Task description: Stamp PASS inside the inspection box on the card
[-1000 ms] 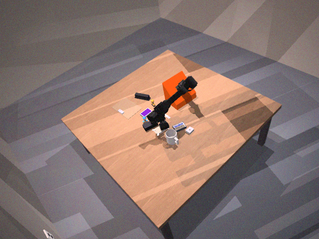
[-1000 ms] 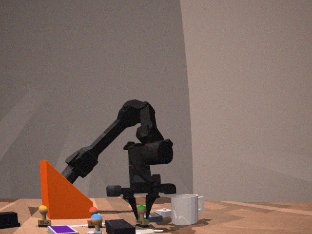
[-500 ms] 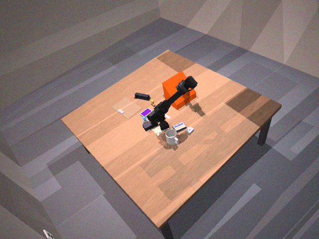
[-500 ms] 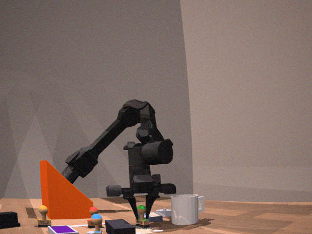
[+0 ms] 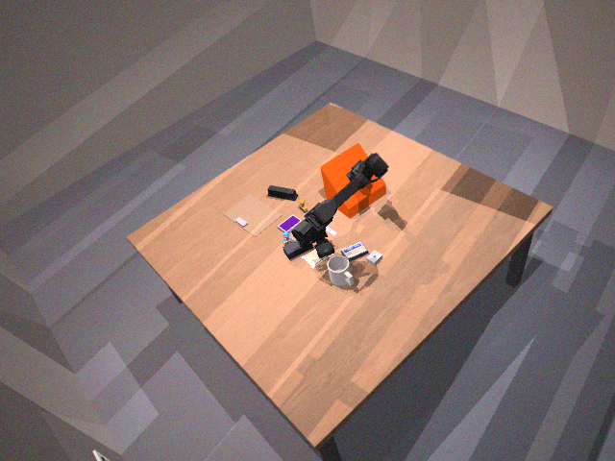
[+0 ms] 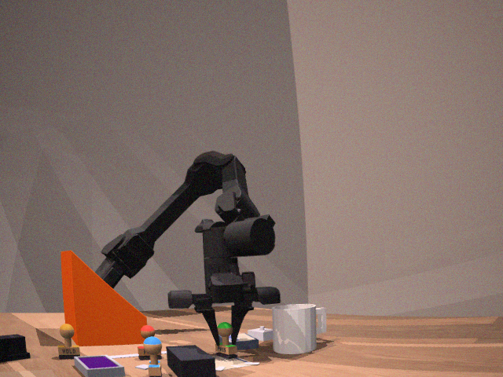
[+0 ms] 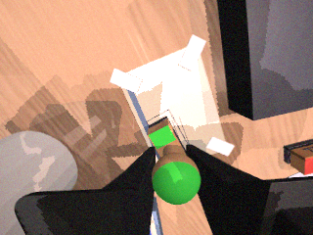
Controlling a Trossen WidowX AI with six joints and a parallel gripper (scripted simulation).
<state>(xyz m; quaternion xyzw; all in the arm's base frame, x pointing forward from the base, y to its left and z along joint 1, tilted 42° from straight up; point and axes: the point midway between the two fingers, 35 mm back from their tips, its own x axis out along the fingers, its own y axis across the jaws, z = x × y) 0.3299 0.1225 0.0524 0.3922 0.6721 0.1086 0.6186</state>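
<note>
Now: the green stamp right at my gripper tip. From my gripper tip the other things lie so: black box (100 mm to the right, 50 mm ahead, 10 mm below); blue tin (90 mm behind, 80 mm to the left, 10 mm below); white card (30 mm below, 20 mm to the right, 20 mm ahead).
</note>
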